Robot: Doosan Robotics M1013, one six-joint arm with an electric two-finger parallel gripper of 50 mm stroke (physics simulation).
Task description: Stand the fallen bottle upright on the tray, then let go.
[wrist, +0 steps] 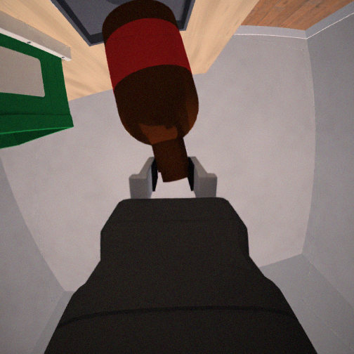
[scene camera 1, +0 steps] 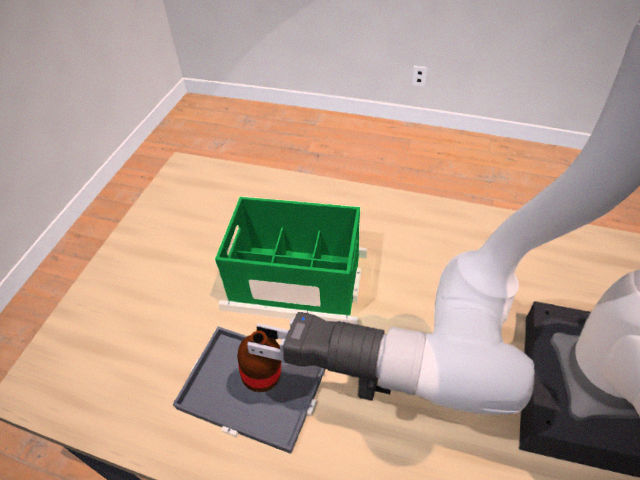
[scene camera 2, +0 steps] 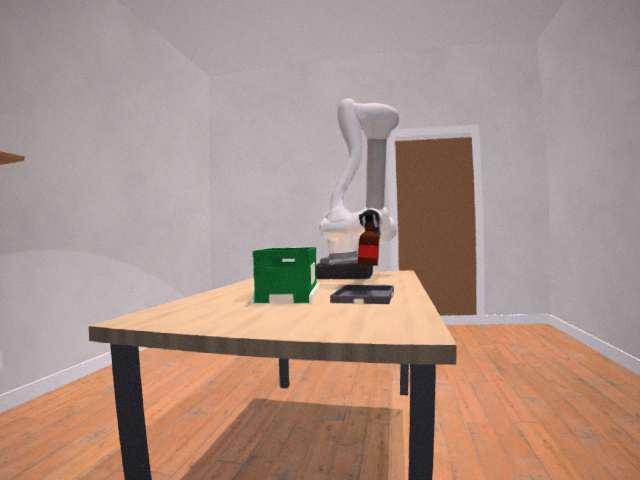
Labels:
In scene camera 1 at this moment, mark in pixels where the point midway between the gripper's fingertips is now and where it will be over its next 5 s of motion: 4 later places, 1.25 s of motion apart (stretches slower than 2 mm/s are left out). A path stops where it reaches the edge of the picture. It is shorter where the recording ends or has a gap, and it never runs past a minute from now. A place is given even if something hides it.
My gripper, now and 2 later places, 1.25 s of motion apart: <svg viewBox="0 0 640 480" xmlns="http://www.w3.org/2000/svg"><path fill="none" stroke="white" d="M253 337L260 367L305 363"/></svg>

